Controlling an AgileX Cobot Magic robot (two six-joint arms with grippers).
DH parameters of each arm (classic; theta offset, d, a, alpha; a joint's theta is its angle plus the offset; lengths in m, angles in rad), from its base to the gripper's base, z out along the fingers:
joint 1: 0 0.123 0 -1.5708
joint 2: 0.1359 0 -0.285 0
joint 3: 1.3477 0 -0.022 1.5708
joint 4: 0 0.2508 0 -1.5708
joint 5: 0 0 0.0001 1.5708
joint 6: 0 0.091 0 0
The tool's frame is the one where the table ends.
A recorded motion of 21 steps. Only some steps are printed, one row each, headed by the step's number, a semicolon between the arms.
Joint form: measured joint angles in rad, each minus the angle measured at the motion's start. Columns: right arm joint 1, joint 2, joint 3, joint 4, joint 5, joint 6; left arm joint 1, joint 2, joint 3, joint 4, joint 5, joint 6.
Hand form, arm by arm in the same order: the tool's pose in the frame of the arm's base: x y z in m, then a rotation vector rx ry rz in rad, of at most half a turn. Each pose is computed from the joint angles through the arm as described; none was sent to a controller.
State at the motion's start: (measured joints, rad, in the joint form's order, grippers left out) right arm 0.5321 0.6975 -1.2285 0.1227 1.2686 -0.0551; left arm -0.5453 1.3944 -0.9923 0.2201 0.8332 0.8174
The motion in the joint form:
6: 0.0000 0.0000 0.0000 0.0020 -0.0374 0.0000; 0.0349 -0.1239 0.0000 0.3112 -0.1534 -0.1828
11: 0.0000 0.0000 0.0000 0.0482 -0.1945 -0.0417; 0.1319 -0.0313 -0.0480 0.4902 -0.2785 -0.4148
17: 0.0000 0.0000 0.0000 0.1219 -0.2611 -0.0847; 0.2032 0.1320 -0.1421 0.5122 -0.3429 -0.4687
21: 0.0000 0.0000 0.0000 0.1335 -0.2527 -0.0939; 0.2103 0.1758 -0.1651 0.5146 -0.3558 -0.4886
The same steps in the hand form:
6: 0.0583 0.0467 0.4454 -0.6596 2.1070 0.4202; 0.2444 -0.1036 0.3162 1.5922 1.8133 0.6455
11: 0.0629 0.0528 0.4580 -0.6454 1.9438 0.4772; 0.2829 -0.0899 0.3167 1.3701 1.8451 0.7222
17: 0.0619 0.0581 0.4645 -0.6596 1.8645 0.5454; 0.3288 -0.0866 0.2980 1.3139 1.9042 0.7159
21: 0.0611 0.0587 0.4640 -0.6722 1.8678 0.5524; 0.3395 -0.0884 0.2907 1.3031 1.9213 0.7028

